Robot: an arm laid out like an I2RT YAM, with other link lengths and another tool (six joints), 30 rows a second.
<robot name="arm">
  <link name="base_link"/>
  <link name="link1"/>
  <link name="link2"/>
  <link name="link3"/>
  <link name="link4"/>
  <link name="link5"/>
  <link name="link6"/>
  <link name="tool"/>
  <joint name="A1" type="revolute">
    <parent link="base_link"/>
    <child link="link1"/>
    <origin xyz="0 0 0.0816"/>
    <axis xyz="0 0 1"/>
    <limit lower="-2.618" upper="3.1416"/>
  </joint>
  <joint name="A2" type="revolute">
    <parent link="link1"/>
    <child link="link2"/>
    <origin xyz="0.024 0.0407 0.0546"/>
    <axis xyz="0 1 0"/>
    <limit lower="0" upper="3.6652"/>
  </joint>
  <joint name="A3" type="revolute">
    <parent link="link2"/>
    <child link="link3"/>
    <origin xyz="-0.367 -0.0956 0"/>
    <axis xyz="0 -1 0"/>
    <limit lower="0" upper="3.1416"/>
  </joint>
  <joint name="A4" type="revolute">
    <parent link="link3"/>
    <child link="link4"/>
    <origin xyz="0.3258 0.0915 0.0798"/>
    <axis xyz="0 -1 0"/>
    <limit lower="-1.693" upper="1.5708"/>
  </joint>
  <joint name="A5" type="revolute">
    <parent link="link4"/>
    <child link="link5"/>
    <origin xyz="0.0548 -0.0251 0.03"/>
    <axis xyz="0 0 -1"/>
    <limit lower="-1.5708" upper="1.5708"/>
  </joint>
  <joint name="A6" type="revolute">
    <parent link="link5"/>
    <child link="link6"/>
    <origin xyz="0.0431 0 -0.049"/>
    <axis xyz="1 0 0"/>
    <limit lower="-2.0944" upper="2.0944"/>
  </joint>
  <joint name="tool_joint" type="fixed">
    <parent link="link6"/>
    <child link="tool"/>
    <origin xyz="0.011 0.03 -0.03" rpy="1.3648 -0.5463 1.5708"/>
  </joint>
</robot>
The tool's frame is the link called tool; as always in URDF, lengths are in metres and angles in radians.
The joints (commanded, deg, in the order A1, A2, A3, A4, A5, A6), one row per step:
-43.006, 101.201, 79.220, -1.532, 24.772, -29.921
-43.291, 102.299, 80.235, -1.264, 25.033, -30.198
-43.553, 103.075, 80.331, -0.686, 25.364, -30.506
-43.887, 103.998, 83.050, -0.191, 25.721, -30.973
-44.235, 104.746, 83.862, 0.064, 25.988, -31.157
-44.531, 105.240, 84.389, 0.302, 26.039, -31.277
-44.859, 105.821, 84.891, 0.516, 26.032, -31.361
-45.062, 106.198, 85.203, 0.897, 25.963, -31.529
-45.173, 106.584, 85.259, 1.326, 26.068, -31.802
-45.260, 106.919, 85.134, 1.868, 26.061, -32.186
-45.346, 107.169, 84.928, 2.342, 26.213, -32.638
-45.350, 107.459, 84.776, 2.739, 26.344, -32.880
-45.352, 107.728, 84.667, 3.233, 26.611, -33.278
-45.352, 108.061, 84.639, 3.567, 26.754, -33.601
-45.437, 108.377, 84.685, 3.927, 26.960, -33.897
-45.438, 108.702, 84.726, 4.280, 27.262, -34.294
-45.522, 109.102, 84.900, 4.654, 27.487, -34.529
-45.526, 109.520, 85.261, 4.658, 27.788, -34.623
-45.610, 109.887, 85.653, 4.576, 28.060, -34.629
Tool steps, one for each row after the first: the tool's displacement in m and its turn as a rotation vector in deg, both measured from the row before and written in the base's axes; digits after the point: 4 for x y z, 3 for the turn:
0.0031, -0.0069, -0.0017, -0.291, 0.179, -0.425
0.0009, -0.0047, -0.0051, -0.121, 0.435, -0.455
0.0053, -0.0101, 0.0121, -1.824, -1.147, -0.505
0.0012, -0.0061, -0.0004, -0.346, 0.002, -0.538
0.0005, -0.0045, -0.0003, -0.238, -0.073, -0.306
0.0004, -0.0048, -0.0013, -0.118, -0.022, -0.295
0.0006, -0.0033, -0.0006, -0.255, -0.088, -0.086
0.0006, -0.0025, -0.0025, -0.173, 0.203, -0.126
0.0004, -0.0019, -0.0032, -0.165, 0.290, 0.037
-0.0002, -0.0016, -0.0031, -0.176, 0.435, -0.091
0.0006, -0.0011, -0.0032, -0.067, 0.284, -0.053
0.0005, -0.0013, -0.0025, -0.256, 0.346, -0.132
0.0008, -0.0013, -0.0028, -0.102, 0.349, -0.037
0.0003, -0.0020, -0.0021, -0.192, 0.257, -0.189
0.0007, -0.0015, -0.0022, -0.225, 0.388, -0.166
0.0008, -0.0024, -0.0019, -0.219, 0.166, -0.226
0.0013, -0.0019, -0.0013, -0.057, 0.196, -0.260
0.0007, -0.0022, -0.0007, -0.025, 0.111, -0.338

